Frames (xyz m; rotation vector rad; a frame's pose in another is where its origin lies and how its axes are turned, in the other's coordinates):
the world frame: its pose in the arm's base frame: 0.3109 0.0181 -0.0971 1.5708 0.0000 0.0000
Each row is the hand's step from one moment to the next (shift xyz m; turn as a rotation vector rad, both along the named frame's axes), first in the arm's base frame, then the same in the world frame.
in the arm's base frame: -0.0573 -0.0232 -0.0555 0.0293 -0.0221 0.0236
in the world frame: -0.0573 -0.0555 0.0232 0.0293 0.0236 0.0221
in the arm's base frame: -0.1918 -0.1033 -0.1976 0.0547 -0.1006 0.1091
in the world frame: -0.1918 -0.1976 0.1033 0.0547 0.1091 0.1006
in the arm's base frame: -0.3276 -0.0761 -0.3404 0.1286 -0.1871 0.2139
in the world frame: -0.3276 -0.3404 0.0761 0.1286 0.2139 0.1871
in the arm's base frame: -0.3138 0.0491 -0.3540 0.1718 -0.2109 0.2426
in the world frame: -0.3138 -0.3540 -0.0491 0.1718 0.2426 0.2109
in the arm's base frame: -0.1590 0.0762 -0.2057 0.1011 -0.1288 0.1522
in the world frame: -0.1590 -0.2057 -0.0762 0.1011 0.1522 0.1288
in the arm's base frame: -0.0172 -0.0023 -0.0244 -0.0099 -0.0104 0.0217
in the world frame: -0.0172 -0.0244 0.0023 -0.0099 0.0217 0.0104
